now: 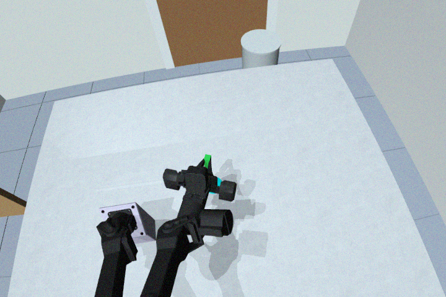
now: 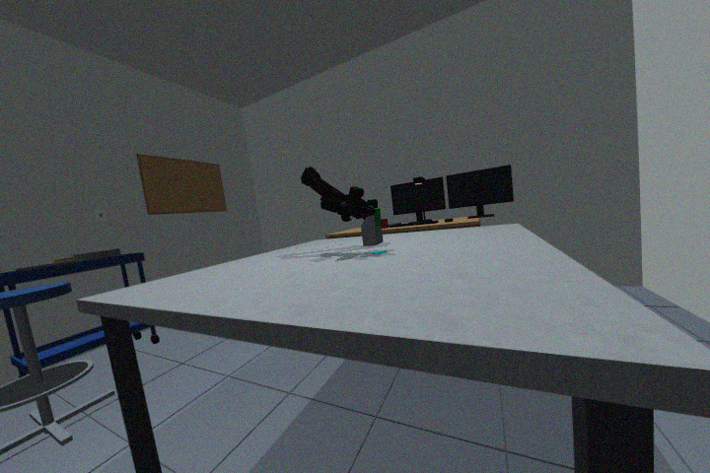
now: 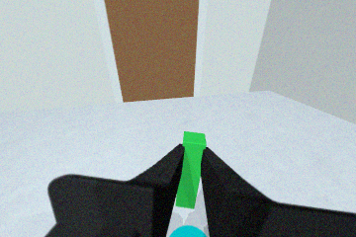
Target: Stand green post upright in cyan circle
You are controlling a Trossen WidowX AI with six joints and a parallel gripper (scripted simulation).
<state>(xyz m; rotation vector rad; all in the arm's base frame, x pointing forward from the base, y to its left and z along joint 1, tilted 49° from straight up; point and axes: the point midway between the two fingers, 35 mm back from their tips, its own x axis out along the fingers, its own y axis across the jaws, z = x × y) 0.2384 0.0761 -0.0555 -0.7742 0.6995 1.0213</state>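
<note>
Right now the cyan circle is 1 cm to the right of my gripper tip and 15 cm below it. Round my gripper tip: green post 2 cm below.
</note>
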